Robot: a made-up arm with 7 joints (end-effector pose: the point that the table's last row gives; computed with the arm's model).
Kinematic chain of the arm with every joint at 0, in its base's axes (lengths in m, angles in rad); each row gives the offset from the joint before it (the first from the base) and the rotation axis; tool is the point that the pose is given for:
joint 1: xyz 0 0 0.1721 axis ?
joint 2: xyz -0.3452 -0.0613 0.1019 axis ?
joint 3: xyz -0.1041 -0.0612 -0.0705 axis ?
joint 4: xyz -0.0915 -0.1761 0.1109 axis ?
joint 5: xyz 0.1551 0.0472 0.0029 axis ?
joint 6: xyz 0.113 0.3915 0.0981 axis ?
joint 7: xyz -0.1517 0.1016 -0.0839 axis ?
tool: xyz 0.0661 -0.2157 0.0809
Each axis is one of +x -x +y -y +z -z.
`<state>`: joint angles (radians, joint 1 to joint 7).
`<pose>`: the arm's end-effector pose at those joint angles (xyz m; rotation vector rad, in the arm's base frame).
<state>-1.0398 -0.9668 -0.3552 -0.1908 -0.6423 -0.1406 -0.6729</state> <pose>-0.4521 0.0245 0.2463 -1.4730 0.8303 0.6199</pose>
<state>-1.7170 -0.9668 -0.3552 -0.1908 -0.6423 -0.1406 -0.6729</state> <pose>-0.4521 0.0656 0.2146 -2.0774 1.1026 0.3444</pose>
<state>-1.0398 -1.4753 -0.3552 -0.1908 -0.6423 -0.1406 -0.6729</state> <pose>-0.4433 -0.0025 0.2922 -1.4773 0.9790 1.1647</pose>
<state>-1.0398 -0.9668 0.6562 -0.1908 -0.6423 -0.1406 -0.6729</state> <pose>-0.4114 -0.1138 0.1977 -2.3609 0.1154 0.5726</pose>
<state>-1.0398 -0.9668 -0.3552 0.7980 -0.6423 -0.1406 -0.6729</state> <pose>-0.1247 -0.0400 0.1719 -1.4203 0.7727 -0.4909</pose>
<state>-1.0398 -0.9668 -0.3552 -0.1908 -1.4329 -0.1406 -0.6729</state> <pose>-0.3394 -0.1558 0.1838 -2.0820 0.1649 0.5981</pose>
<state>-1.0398 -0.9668 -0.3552 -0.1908 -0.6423 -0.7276 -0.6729</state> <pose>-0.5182 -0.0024 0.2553 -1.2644 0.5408 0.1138</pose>
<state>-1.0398 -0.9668 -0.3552 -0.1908 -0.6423 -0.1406 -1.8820</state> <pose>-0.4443 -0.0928 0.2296 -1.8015 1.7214 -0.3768</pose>
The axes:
joint 1: +x
joint 2: -z
joint 3: -x
joint 4: -z
joint 5: +x
joint 6: +z
joint 7: -y

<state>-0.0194 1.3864 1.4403 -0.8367 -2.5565 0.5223 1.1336</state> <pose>-0.5091 -0.0373 0.2909 -0.8784 1.6947 2.1684</pose>
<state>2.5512 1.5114 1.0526 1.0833 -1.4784 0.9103 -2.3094</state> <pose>-0.7165 -0.1978 -0.1176 1.2401 -1.1470 -0.6450</pose>
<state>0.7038 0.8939 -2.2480 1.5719 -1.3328 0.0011 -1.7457</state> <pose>-0.2044 0.2750 0.2184 -1.3358 -1.8304 -1.7805</pose>
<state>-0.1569 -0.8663 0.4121 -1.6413 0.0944 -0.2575 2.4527</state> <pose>-0.5741 -0.5902 0.5127 1.9713 -0.8867 1.3346</pose>
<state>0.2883 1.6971 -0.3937 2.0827 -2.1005 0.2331 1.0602</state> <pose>-0.5809 0.2513 0.0247 0.6035 1.8037 -1.2545</pose>
